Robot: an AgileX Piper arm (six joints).
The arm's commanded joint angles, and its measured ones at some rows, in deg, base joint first. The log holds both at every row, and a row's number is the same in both.
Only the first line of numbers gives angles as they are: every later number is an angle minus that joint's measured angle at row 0.
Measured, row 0: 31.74 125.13 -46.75 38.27 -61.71 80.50
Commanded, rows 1 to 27: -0.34 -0.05 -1.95 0.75 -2.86 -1.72; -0.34 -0.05 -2.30 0.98 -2.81 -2.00; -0.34 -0.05 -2.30 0.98 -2.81 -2.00; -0.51 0.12 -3.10 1.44 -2.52 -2.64; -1.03 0.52 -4.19 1.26 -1.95 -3.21; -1.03 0.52 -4.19 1.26 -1.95 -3.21; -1.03 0.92 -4.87 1.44 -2.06 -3.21; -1.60 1.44 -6.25 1.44 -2.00 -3.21; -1.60 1.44 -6.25 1.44 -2.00 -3.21; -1.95 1.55 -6.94 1.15 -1.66 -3.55; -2.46 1.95 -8.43 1.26 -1.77 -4.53; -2.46 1.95 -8.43 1.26 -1.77 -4.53; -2.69 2.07 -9.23 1.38 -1.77 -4.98; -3.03 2.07 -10.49 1.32 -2.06 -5.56; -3.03 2.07 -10.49 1.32 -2.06 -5.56; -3.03 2.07 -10.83 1.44 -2.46 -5.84; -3.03 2.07 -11.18 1.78 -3.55 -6.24; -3.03 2.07 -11.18 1.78 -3.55 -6.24; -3.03 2.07 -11.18 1.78 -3.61 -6.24; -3.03 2.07 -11.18 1.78 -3.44 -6.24; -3.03 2.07 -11.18 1.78 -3.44 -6.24; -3.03 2.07 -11.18 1.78 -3.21 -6.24; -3.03 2.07 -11.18 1.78 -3.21 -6.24; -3.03 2.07 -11.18 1.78 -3.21 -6.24; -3.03 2.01 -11.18 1.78 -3.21 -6.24; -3.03 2.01 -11.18 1.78 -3.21 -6.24; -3.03 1.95 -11.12 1.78 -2.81 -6.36
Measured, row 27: -0.40 1.09 -5.79 6.36 6.48 -6.13
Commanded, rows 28 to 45: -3.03 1.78 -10.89 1.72 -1.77 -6.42; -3.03 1.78 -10.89 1.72 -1.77 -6.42; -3.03 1.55 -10.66 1.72 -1.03 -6.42; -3.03 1.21 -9.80 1.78 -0.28 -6.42; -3.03 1.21 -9.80 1.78 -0.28 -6.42; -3.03 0.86 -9.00 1.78 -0.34 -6.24; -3.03 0.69 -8.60 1.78 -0.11 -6.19; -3.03 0.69 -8.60 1.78 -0.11 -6.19; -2.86 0.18 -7.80 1.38 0.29 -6.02; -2.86 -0.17 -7.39 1.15 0.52 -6.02; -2.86 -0.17 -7.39 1.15 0.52 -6.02; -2.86 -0.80 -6.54 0.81 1.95 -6.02; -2.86 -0.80 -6.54 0.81 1.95 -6.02; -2.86 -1.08 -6.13 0.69 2.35 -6.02; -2.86 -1.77 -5.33 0.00 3.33 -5.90; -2.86 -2.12 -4.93 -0.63 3.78 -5.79; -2.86 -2.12 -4.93 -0.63 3.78 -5.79; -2.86 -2.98 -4.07 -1.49 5.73 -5.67
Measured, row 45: -1.60 -0.91 -3.67 1.44 8.65 -5.90
